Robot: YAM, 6 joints.
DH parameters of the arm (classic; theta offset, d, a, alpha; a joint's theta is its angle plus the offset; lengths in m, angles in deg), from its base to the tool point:
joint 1: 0 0.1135 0.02 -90
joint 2: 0 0 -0.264 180
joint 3: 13.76 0 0.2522 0
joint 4: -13.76 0 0.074 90
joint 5: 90 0 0 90
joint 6: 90 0.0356 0 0
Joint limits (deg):
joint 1: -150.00..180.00
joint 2: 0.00..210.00
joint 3: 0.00..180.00
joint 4: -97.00..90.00
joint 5: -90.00..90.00
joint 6: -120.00..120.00
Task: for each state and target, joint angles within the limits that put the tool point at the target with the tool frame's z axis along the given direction. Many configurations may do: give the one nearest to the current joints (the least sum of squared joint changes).
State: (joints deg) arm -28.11 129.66 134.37 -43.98 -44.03 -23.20
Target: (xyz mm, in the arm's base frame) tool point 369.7 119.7 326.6 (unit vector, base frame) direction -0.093 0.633 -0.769
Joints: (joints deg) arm 14.60 116.83 121.22 -89.22 -39.48 -23.20
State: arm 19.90 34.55 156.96 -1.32 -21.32 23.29
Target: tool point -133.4 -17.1 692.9 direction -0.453 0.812 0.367
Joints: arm 21.43 68.29 150.09 27.02 -67.18 23.29
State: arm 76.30 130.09 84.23 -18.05 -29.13 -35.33
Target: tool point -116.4 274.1 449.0 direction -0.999 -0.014 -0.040
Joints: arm 106.40 80.51 87.04 -14.99 -74.24 -35.33
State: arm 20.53 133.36 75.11 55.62 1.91 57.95
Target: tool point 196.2 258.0 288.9 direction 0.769 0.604 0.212
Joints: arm 54.48 83.90 44.04 52.59 15.95 57.95
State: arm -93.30 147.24 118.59 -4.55 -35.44 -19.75
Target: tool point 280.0 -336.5 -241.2 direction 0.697 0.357 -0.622
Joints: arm -53.84 190.79 120.42 -8.45 -50.65 -19.75
